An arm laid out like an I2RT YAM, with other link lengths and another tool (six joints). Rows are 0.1 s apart.
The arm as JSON. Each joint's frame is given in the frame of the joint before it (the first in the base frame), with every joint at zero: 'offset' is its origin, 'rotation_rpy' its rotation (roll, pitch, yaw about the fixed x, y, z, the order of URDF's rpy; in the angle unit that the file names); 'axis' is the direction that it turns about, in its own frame. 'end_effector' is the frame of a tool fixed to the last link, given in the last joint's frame.
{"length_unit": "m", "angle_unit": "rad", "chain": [
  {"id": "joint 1", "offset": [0.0, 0.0, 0.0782], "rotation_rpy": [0.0, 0.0, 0.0], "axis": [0.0, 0.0, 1.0]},
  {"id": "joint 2", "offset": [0.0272, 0.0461, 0.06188], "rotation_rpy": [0.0, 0.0, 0.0], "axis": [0.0, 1.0, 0.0]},
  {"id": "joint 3", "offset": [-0.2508, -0.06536, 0.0], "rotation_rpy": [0.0, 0.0, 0.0], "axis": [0.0, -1.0, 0.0]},
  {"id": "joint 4", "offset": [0.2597, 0.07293, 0.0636], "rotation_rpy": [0.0, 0.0, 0.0], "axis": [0.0, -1.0, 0.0]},
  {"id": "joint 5", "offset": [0.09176, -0.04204, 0.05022], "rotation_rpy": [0.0, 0.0, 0.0], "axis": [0.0, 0.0, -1.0]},
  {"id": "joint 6", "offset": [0.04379, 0.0, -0.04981], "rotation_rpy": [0.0, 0.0, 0.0], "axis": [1.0, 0.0, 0.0]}
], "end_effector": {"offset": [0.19, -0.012, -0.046], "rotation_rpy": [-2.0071, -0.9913, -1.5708]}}
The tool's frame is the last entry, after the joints.
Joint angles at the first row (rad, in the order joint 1, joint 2, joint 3, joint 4, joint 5, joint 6):
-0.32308, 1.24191, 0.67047, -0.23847, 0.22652, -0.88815
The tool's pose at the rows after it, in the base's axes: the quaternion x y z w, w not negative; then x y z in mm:
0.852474 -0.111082 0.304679 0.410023 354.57 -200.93 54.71
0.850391 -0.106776 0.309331 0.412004 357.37 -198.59 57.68
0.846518 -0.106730 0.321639 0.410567 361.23 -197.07 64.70
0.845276 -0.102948 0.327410 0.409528 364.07 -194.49 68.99
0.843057 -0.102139 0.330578 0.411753 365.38 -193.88 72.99
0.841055 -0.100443 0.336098 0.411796 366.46 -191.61 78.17
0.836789 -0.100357 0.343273 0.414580 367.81 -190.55 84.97
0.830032 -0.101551 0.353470 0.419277 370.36 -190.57 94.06
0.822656 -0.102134 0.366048 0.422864 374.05 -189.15 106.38
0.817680 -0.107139 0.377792 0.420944 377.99 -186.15 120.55
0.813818 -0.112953 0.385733 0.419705 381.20 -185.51 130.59
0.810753 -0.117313 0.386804 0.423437 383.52 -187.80 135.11
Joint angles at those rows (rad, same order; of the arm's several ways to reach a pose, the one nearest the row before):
-0.30614, 1.23648, 0.66730, -0.23433, 0.23429, -0.88832
-0.29501, 1.23220, 0.66729, -0.23015, 0.24031, -0.89200
-0.29297, 1.21279, 0.66414, -0.22205, 0.23194, -0.89536
-0.28632, 1.20440, 0.66827, -0.22547, 0.22883, -0.89930
-0.28071, 1.19806, 0.67181, -0.22773, 0.23479, -0.90044
-0.27426, 1.18225, 0.67303, -0.23450, 0.23529, -0.90177
-0.26736, 1.16479, 0.67254, -0.23468, 0.24164, -0.90352
-0.26074, 1.14658, 0.67188, -0.22656, 0.25079, -0.90694
-0.25069, 1.12504, 0.67849, -0.22537, 0.25889, -0.90981
-0.24069, 1.10580, 0.70125, -0.24339, 0.26090, -0.89913
-0.23714, 1.09851, 0.72036, -0.25205, 0.26211, -0.88993
-0.23545, 1.10809, 0.73458, -0.24967, 0.27359, -0.88612

